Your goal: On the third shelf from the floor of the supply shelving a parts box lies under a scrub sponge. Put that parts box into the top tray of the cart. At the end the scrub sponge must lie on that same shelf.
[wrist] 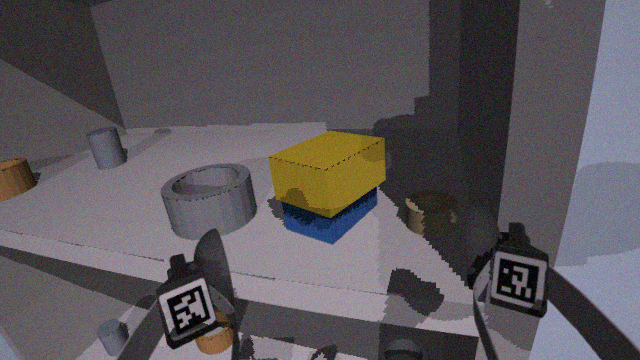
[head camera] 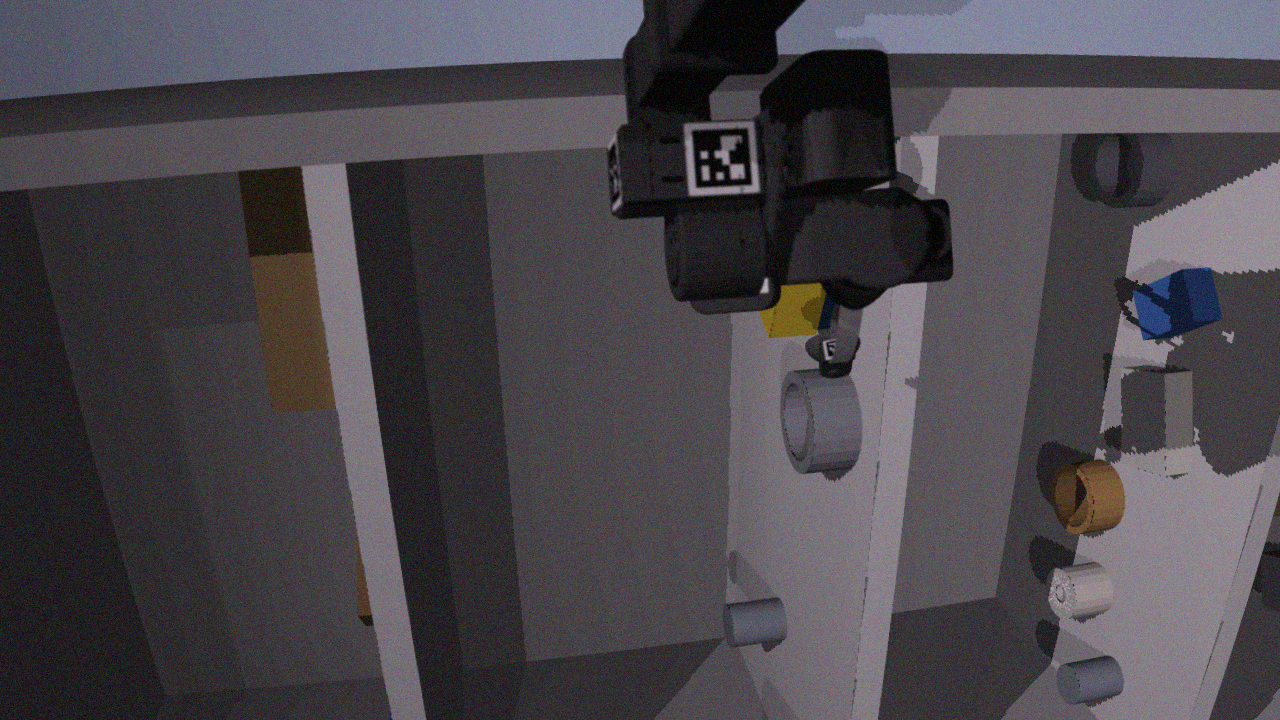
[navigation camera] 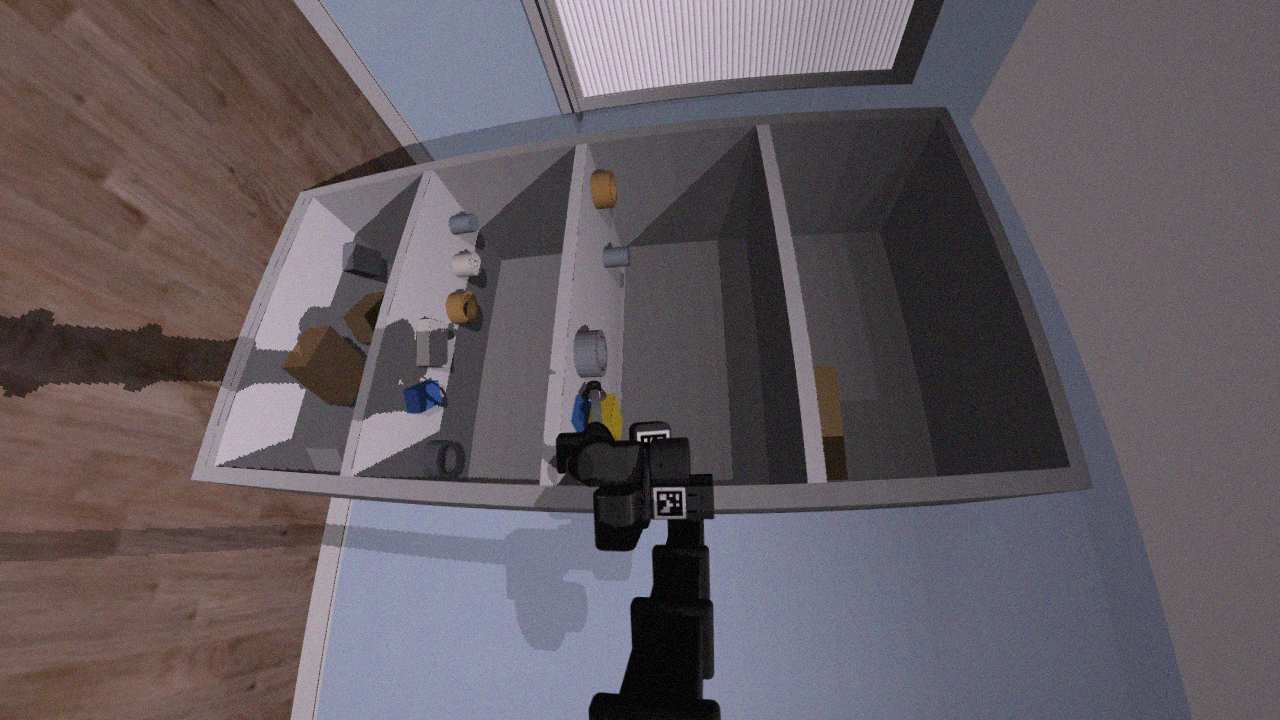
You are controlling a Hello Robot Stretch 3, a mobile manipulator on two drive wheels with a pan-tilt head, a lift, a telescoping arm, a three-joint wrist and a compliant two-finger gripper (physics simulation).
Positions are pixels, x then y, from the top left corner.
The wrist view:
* my gripper: 344, 246
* yellow scrub sponge: 325, 174
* supply shelving: 491, 109
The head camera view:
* my gripper: 825, 262
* yellow scrub sponge: 798, 312
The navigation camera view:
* my gripper: 595, 432
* yellow scrub sponge: 611, 416
